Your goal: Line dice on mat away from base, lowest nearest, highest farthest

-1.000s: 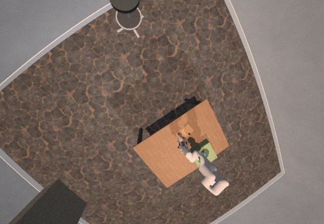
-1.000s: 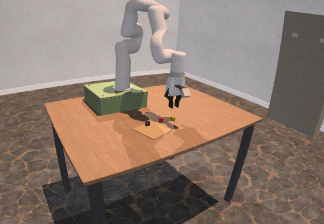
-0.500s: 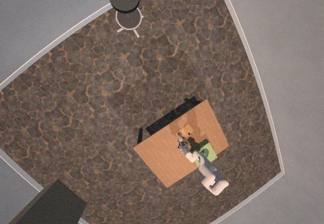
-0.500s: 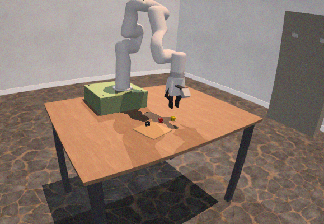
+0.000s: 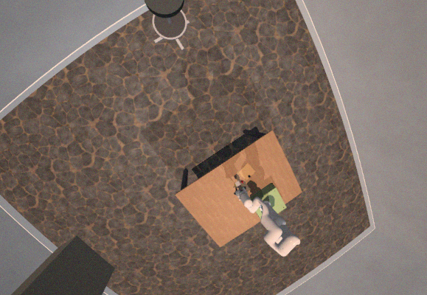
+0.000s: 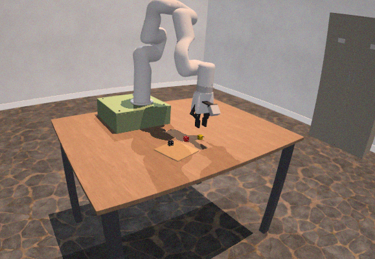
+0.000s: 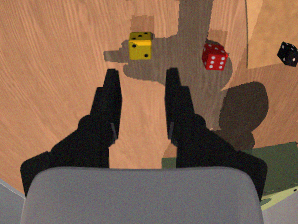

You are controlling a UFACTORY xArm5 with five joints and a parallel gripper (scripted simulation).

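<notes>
My hand is 7 cm above the yellow die. The rest, counted from my hand: black die (1 cm behind, 17 cm to the right, 7 cm below); red die (2 cm behind, 7 cm to the right, 7 cm below); tan mat (5 cm ahead, 17 cm to the right, 8 cm below).
</notes>
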